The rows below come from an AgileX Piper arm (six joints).
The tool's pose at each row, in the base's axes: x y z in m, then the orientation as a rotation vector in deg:
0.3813 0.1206 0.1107 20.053 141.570 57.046
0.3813 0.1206 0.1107 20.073 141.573 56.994
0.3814 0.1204 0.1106 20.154 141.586 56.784
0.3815 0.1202 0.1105 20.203 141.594 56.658
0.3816 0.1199 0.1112 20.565 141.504 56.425
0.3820 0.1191 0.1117 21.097 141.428 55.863
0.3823 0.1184 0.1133 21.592 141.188 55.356
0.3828 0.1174 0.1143 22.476 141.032 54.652
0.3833 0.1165 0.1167 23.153 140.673 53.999
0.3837 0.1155 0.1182 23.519 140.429 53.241
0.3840 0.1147 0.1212 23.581 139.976 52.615
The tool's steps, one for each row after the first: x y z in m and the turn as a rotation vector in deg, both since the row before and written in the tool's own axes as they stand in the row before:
0.0000 0.0000 0.0000 0.036 -0.020 0.000
-0.0001 -0.0002 0.0000 0.147 -0.081 0.000
-0.0001 -0.0002 0.0000 0.088 -0.048 0.000
-0.0004 0.0003 -0.0006 0.174 -0.223 0.169
-0.0008 -0.0002 -0.0006 0.411 -0.360 0.199
-0.0010 0.0006 -0.0013 0.313 -0.475 0.160
-0.0012 0.0000 -0.0010 0.538 -0.530 0.393
-0.0016 0.0011 -0.0018 0.396 -0.655 0.232
-0.0013 0.0004 -0.0013 0.445 -0.549 0.007
-0.0016 0.0015 -0.0022 0.230 -0.642 -0.201

